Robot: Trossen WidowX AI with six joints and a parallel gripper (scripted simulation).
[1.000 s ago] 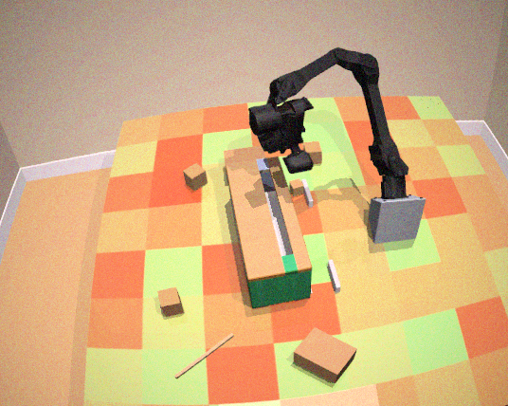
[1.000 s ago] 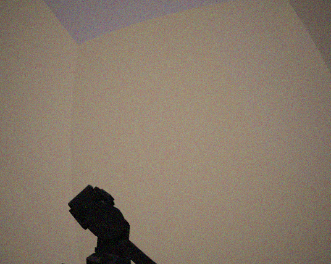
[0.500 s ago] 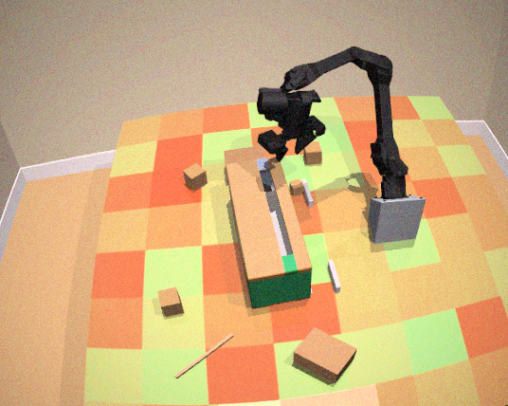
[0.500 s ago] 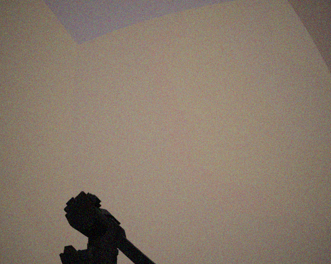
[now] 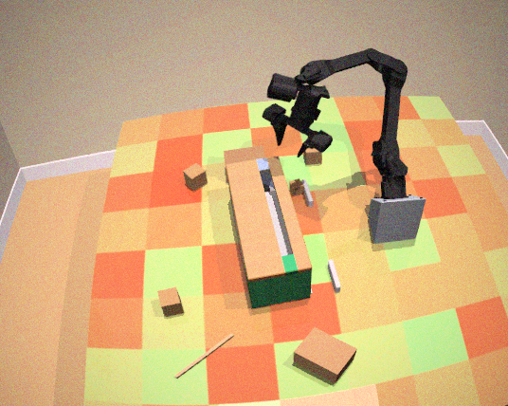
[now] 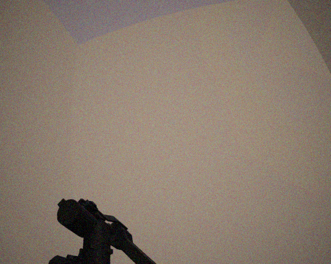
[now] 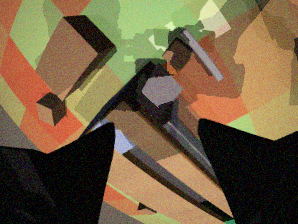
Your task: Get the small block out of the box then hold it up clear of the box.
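My gripper tip is 2 cm past the brown block, 1 cm to the left of it and 15 cm above it. Also, from my gripper tip: long box: 6 cm ahead, 17 cm to the left, 10 cm below; thin stick: 30 cm ahead, 48 cm to the left, 16 cm below.
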